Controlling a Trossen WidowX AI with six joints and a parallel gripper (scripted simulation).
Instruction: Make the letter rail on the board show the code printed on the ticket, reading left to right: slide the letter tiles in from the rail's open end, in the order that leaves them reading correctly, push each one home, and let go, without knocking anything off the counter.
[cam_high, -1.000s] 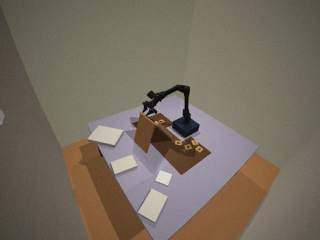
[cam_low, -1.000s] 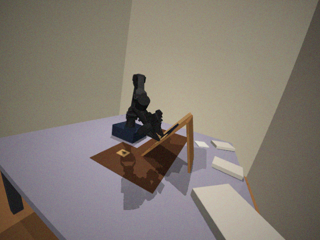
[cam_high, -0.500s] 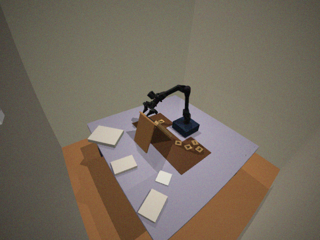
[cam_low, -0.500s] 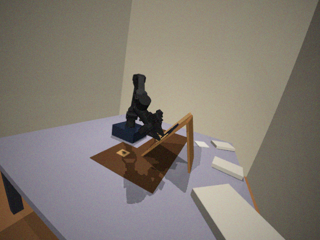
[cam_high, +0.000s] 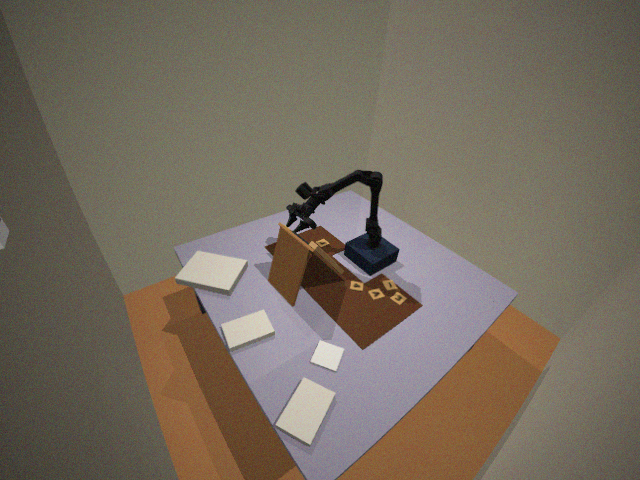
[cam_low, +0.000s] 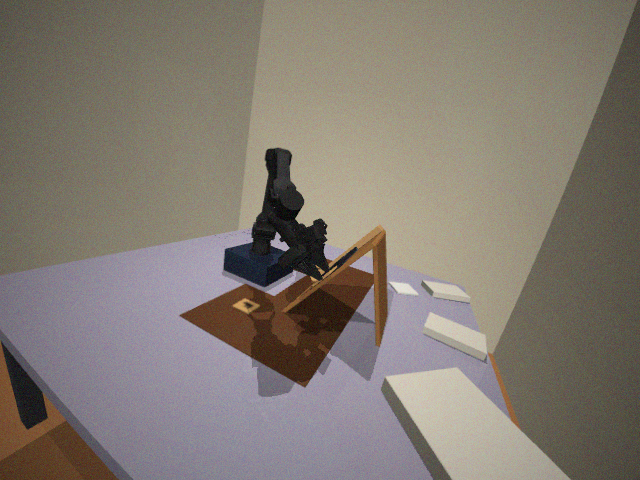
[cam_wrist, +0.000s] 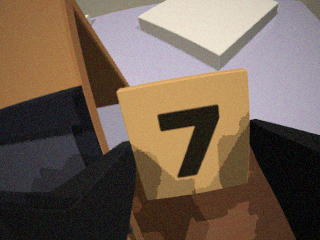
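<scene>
My gripper tip is now 18 cm to the right of the white ticket, 8 cm above it and 7 cm past it. Round my gripper tip: tan tile marked 7: right at my gripper tip; white card: 55 cm to the left, 18 cm below, 18 cm ahead; brown mat: 22 cm to the left, 18 cm below, 17 cm behind.
</scene>
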